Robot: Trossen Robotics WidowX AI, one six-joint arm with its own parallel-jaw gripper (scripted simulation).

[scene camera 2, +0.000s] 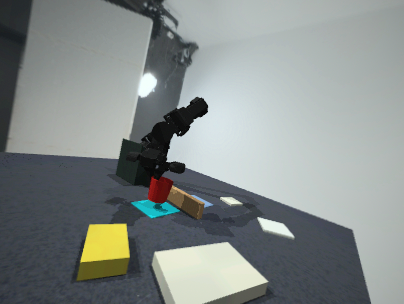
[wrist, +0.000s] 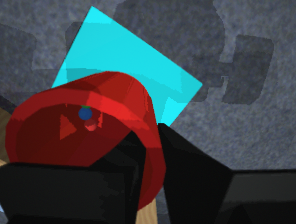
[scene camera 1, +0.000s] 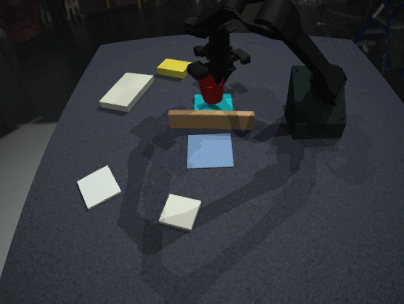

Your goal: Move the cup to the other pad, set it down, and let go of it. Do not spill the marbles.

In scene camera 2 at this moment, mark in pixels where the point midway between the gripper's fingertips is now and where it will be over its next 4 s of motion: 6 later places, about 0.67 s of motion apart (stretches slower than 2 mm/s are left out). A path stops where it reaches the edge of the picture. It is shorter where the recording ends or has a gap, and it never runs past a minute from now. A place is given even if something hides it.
My gripper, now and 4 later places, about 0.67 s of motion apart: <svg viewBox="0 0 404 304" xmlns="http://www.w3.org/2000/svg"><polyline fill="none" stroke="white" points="151,187 149,192 151,184 152,178 156,162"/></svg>
